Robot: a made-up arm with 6 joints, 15 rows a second.
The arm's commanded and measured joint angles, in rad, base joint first. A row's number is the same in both.
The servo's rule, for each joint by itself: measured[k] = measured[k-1] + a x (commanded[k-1-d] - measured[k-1]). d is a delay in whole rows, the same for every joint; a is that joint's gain. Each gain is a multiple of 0.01, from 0.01 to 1. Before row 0 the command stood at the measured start. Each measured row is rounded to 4 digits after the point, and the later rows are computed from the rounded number. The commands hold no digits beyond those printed.
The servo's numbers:
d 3
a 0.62 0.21 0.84 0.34 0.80 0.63
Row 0, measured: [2.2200, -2.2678, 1.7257, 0.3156, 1.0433, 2.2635]
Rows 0 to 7, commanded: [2.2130, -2.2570, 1.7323, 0.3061, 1.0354, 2.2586]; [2.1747, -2.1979, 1.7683, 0.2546, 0.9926, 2.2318]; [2.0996, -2.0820, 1.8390, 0.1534, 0.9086, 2.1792]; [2.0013, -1.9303, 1.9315, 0.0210, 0.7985, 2.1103]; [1.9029, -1.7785, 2.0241, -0.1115, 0.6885, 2.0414]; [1.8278, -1.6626, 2.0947, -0.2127, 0.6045, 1.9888]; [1.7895, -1.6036, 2.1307, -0.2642, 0.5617, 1.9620]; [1.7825, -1.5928, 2.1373, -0.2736, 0.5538, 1.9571]
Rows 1 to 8, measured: [2.2200, -2.2678, 1.7257, 0.3156, 1.0433, 2.2635]; [2.2200, -2.2678, 1.7257, 0.3156, 1.0433, 2.2635]; [2.2200, -2.2678, 1.7257, 0.3156, 1.0433, 2.2635]; [2.2157, -2.2655, 1.7312, 0.3124, 1.0370, 2.2604]; [2.1903, -2.2513, 1.7624, 0.2927, 1.0015, 2.2424]; [2.1341, -2.2157, 1.8267, 0.2453, 0.9272, 2.2026]; [2.0518, -2.1558, 1.9147, 0.1690, 0.8242, 2.1445]; [1.9595, -2.0766, 2.0066, 0.0736, 0.7156, 2.0795]
